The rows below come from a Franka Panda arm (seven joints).
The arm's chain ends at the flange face. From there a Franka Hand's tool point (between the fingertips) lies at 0.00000 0.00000 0.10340 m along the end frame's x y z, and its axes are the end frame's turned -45 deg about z.
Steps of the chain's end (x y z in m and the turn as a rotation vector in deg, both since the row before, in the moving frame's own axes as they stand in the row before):
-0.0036, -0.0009, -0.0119, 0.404, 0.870, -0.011
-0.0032, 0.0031, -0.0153, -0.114, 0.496, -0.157
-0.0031, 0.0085, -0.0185, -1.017, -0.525, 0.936
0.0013, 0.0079, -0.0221, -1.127, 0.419, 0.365
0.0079, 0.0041, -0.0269, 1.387, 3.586, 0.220
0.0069, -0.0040, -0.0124, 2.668, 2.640, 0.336
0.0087, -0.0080, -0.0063, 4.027, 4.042, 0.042
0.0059, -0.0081, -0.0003, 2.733, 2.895, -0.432
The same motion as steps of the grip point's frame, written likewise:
-0.0003, -0.0026, -0.0119, -0.330, 0.901, -0.011
-0.0040, 0.0007, -0.0153, -0.431, 0.270, -0.157
-0.0102, 0.0044, -0.0185, -0.348, -1.090, 0.936
-0.0056, 0.0085, -0.0221, -1.093, -0.501, 0.365
0.0090, 0.0113, -0.0271, -1.555, 3.516, 0.220
0.0145, 0.0020, -0.0126, 0.020, 3.753, 0.336
0.0221, 0.0005, -0.0068, -0.011, 5.706, 0.042
0.0171, -0.0014, -0.0005, -0.115, 3.980, -0.432

